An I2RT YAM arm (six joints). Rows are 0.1 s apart.
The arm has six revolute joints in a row. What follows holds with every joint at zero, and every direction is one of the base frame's. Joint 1 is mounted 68 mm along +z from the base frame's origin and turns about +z. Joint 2 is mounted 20 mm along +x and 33.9 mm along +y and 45.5 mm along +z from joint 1 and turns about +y. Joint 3 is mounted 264 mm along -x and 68.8 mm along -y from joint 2 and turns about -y. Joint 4 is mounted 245 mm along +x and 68.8 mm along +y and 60 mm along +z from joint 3 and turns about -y. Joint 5 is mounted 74 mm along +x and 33.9 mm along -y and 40.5 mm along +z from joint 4 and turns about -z. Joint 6 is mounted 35.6 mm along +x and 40.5 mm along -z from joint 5 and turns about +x. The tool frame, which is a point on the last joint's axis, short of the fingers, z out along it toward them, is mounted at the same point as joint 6; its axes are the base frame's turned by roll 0, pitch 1.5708 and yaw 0 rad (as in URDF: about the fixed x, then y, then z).
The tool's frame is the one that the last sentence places.
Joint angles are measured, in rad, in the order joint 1, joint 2, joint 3, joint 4, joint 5, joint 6. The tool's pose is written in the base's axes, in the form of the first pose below.
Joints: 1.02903 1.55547 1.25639 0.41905 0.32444 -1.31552
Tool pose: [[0.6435, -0.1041, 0.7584, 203.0], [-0.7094, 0.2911, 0.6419, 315.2], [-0.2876, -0.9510, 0.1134, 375.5], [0, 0, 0, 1]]
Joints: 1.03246 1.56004 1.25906 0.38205 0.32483 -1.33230
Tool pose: [[0.6420, -0.1133, 0.7583, 202.7], [-0.7211, 0.2469, 0.6474, 317.3], [-0.2606, -0.9624, 0.0767, 370.9], [0, 0, 0, 1]]
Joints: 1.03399 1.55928 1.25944 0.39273 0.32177 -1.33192
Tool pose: [[0.6469, -0.1087, 0.7548, 202.0], [-0.7154, 0.2563, 0.6500, 317.4], [-0.2641, -0.9605, 0.0880, 372.4], [0, 0, 0, 1]]
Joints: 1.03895 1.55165 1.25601 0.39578 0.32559 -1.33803
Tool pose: [[0.6492, -0.1018, 0.7538, 199.5], [-0.7146, 0.2579, 0.6503, 316.6], [-0.2606, -0.9608, 0.0947, 374.2], [0, 0, 0, 1]]
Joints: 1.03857 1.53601 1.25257 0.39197 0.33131 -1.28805
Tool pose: [[0.6402, -0.1288, 0.7573, 197.7], [-0.7023, 0.3012, 0.6450, 312.8], [-0.3112, -0.9448, 0.1024, 378.1], [0, 0, 0, 1]]
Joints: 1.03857 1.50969 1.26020 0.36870 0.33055 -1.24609
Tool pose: [[0.6367, -0.1507, 0.7562, 194.2], [-0.6854, 0.3388, 0.6445, 306.9], [-0.3533, -0.9287, 0.1125, 387.5], [0, 0, 0, 1]]
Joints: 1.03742 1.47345 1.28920 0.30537 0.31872 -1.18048
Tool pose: [[0.6333, -0.1941, 0.7491, 189.2], [-0.6546, 0.3818, 0.6524, 298.5], [-0.4127, -0.9036, 0.1147, 403.4], [0, 0, 0, 1]]
